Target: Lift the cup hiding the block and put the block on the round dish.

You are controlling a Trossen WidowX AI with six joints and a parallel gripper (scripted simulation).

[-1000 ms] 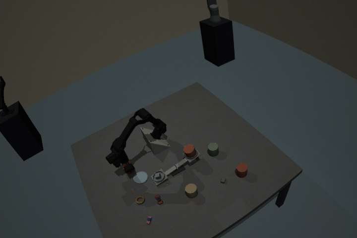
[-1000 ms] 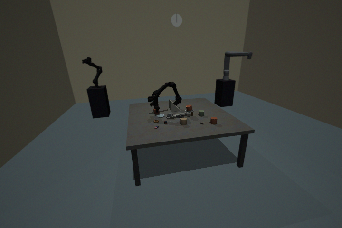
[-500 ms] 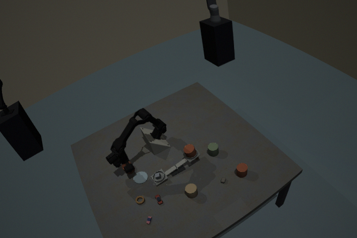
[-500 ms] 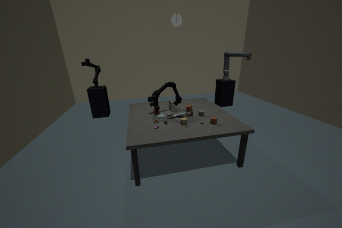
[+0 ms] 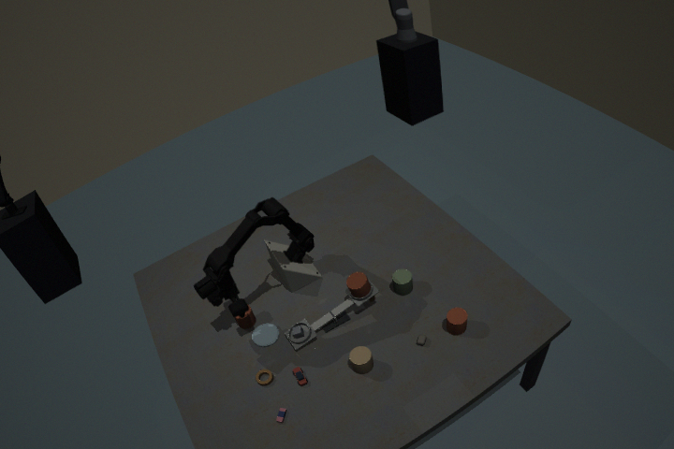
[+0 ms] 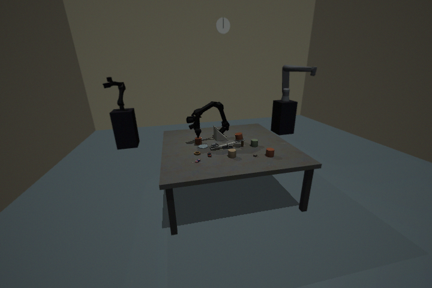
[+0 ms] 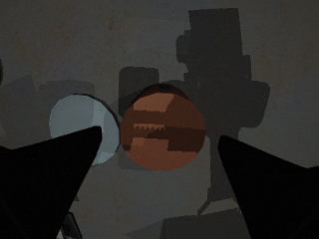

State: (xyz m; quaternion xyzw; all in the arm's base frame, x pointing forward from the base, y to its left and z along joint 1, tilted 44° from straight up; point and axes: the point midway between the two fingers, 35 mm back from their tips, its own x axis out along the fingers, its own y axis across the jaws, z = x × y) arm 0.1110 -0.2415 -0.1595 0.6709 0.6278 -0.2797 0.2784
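My gripper tip is 100 mm short of the pale round dish, 80 mm above it and 40 mm to the right of it. Also, from my gripper tip: tan cylinder (420 mm ahead, 270 mm to the left, 50 mm below); toy car (330 mm ahead, 70 mm below, 60 mm to the left); pink-blue piece (420 mm ahead, 80 mm below, 70 mm to the right).
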